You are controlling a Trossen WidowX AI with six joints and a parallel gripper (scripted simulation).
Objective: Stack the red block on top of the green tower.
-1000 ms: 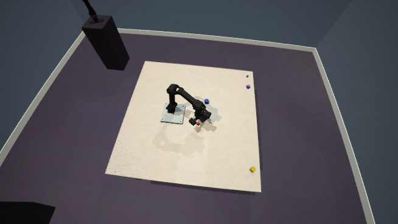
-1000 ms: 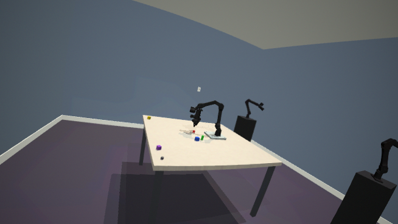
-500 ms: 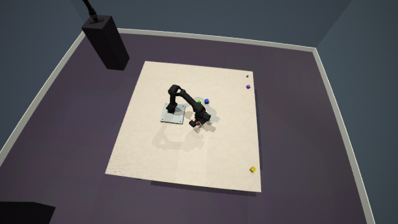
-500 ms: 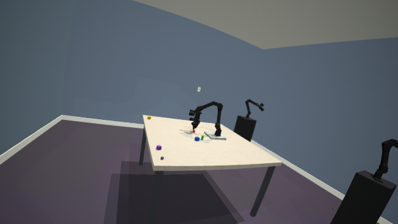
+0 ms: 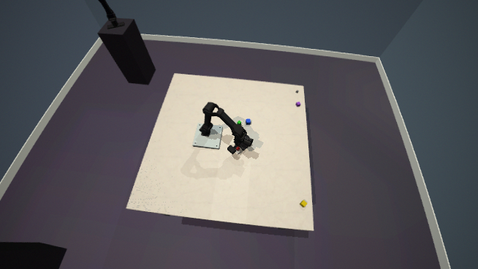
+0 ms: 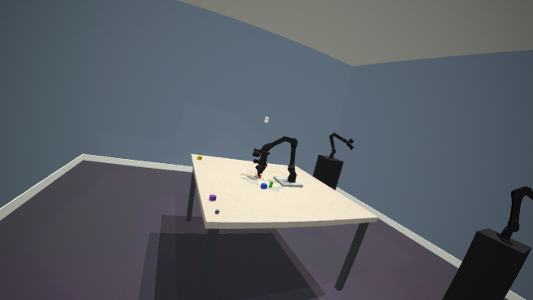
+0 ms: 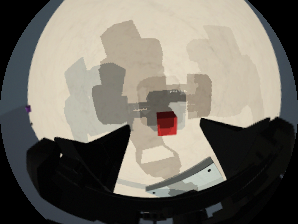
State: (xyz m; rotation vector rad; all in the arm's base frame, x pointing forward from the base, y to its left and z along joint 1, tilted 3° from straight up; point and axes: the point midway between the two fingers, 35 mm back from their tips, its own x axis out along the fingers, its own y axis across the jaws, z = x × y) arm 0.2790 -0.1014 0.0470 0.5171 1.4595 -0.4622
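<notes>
My gripper tip is 10 mm above the red block. Round my gripper tip: yellow block: 510 mm ahead, 360 mm to the right, 10 mm below; purple block: 520 mm to the left, 490 mm ahead, 10 mm below; blue block: 260 mm to the left, 50 mm ahead, 10 mm below.
</notes>
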